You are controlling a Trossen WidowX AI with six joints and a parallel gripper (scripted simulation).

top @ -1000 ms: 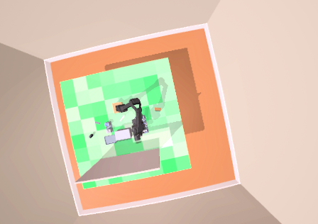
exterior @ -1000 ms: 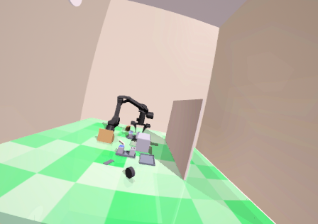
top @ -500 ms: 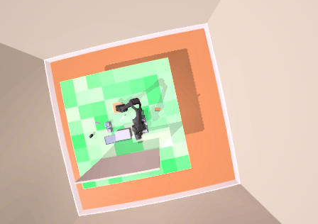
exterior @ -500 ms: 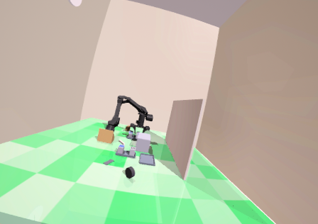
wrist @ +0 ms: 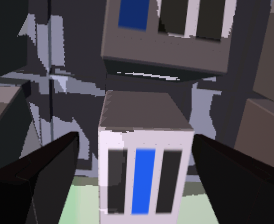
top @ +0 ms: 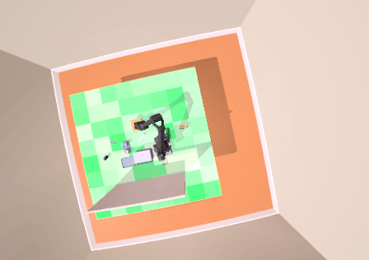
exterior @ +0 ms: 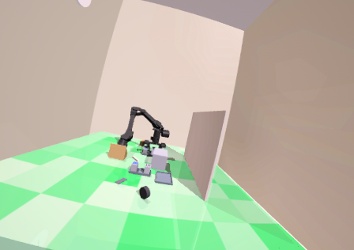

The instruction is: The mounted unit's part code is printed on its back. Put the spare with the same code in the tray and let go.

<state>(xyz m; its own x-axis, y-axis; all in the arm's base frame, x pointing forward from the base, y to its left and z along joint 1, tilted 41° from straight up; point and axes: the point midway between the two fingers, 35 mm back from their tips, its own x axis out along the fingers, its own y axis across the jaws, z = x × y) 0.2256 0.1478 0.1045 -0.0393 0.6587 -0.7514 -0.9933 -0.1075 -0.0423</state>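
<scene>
The cube is 2 cm above my gripper tip. The rest, counted from my gripper tip: tray (11 cm ahead, 36 cm to the right, 2 cm below); grey mounted unit (6 cm ahead, 17 cm to the right, 3 cm above); rack (3 cm behind, 34 cm to the right, 1 cm below).
</scene>
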